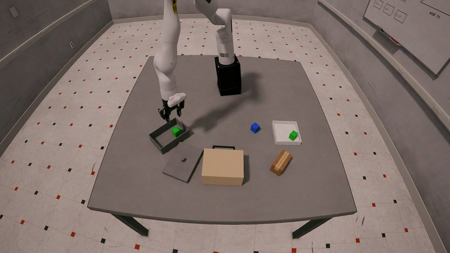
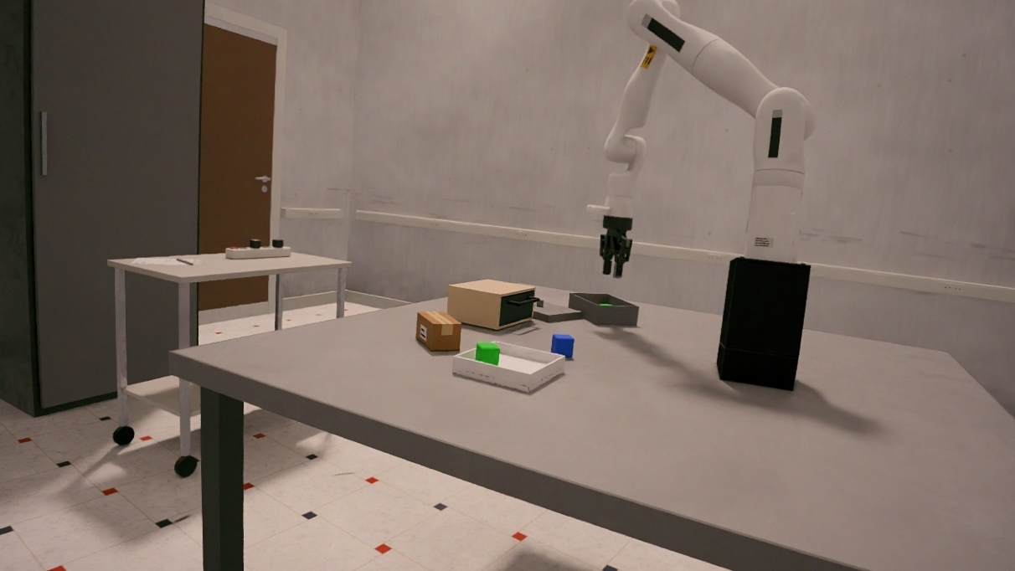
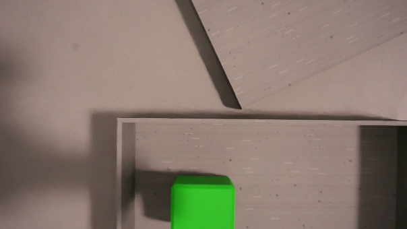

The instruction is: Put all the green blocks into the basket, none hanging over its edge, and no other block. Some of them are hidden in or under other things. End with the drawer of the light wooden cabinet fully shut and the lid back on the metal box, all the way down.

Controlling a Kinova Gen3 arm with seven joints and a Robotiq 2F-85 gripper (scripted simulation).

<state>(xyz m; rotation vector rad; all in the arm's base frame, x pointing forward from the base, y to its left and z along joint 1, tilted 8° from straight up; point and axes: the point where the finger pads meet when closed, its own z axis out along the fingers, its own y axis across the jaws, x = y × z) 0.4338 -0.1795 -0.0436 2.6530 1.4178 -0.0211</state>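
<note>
The metal box lies 11 cm below my hand, 3 cm to the right of it and 3 cm ahead of it. Also, from my hand: light wooden cabinet 28 cm to the left, 15 cm ahead, 9 cm below; then lid 16 cm ahead, 12 cm below, 9 cm to the left; then drawer 28 cm to the left, 14 cm ahead, 9 cm below.
</note>
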